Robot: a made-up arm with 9 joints.
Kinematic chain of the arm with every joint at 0, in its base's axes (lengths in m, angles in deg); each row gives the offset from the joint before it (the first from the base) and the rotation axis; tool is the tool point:
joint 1: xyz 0 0 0.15 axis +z
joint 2: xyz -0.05 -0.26 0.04 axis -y
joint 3: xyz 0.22 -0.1 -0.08 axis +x
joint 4: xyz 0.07 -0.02 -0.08 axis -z
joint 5: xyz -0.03 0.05 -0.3 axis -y
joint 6: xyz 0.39 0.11 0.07 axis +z
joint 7: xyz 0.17 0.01 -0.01 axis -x
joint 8: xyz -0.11 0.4 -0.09 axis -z
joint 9: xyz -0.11 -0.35 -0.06 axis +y
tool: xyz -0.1 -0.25 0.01
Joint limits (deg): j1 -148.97..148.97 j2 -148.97..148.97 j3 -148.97..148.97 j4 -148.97..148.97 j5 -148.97..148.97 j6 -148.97..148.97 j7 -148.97..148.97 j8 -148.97..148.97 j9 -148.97..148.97
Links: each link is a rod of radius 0.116 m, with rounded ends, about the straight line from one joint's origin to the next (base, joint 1, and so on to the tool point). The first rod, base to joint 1, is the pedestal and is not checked.
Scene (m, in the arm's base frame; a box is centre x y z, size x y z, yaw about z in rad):
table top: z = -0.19
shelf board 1: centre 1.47 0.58 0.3 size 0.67 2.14 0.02 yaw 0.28
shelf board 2: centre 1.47 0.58 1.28 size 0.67 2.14 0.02 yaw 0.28
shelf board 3: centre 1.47 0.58 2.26 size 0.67 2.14 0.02 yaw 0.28
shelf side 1: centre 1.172 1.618 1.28 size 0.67 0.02 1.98 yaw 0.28
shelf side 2: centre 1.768 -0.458 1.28 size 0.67 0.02 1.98 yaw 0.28
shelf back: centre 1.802 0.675 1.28 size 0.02 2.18 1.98 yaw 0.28
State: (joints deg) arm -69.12 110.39 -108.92 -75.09 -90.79 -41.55 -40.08 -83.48 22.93
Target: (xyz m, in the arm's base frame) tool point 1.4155 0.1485 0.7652
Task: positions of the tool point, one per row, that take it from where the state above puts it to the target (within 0.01 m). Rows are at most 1 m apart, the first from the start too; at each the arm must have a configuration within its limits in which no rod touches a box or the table.
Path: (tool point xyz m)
1: -1.4454 -0.9371 0.6991
2: -0.6640 -1.4591 0.8884
3: 0.2612 -1.3871 0.9670
4: 0.8979 -0.7806 0.9189
5: 0.9666 0.0194 0.7653
6: 1.1157 0.0468 0.7937
7: 1.2671 0.0884 0.7968
8: 1.4155 0.1487 0.7651

